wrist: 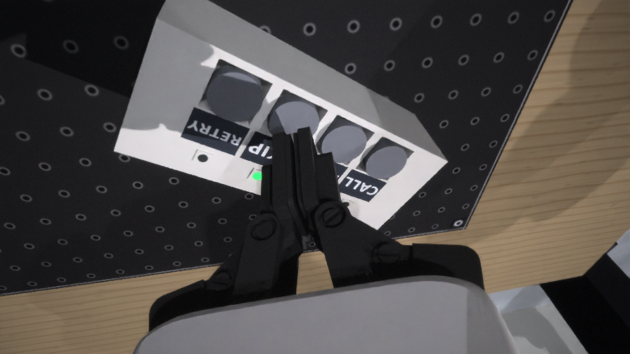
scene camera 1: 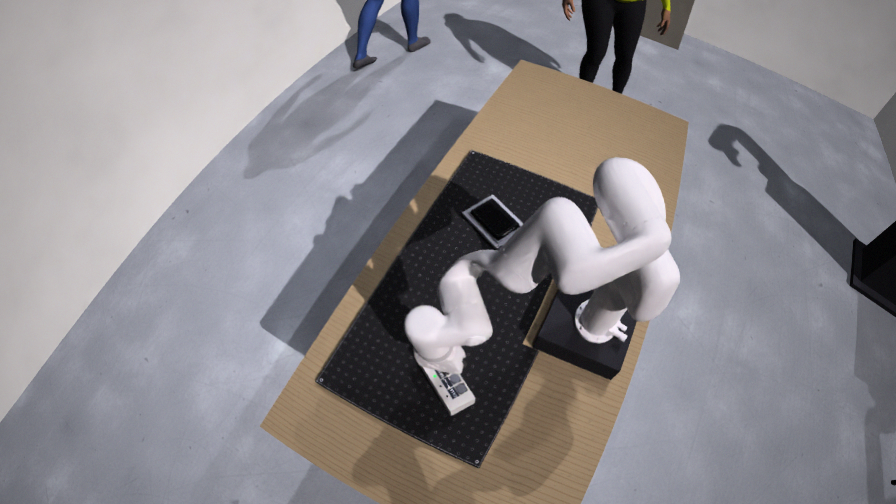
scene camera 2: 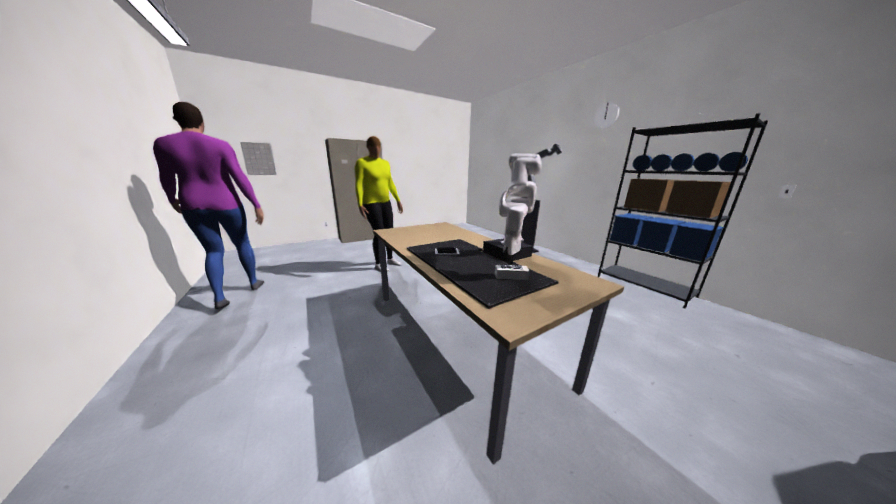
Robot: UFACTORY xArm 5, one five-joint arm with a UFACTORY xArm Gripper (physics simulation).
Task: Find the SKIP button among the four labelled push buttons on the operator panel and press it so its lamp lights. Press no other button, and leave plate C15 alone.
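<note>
The white operator panel (scene camera 1: 464,404) (scene camera 2: 512,274) (wrist: 150,100) lies on the black perforated mat. In the wrist view, its grey SKIP button (wrist: 295,112) sits between the RETRY button (wrist: 234,95) and a third button (wrist: 344,142) whose label is mostly hidden; the CALL button (wrist: 386,161) is at the right end. The SKIP lamp (wrist: 257,176) (scene camera 1: 434,376) glows green. The RETRY lamp (wrist: 202,158) is dark. My gripper (wrist: 299,152) is shut and empty, its tips over the label-side edge of the SKIP button; contact cannot be told. The fingers partly hide the SKIP label.
A grey-rimmed flat object with a dark top (scene camera 1: 493,218) (scene camera 2: 447,250) lies farther along the mat (scene camera 1: 401,275); no C15 marking is readable. The mat lies on the wooden table (scene camera 1: 582,131). The arm's black base block (scene camera 1: 582,357) is beside the mat. Two people stand beyond the table.
</note>
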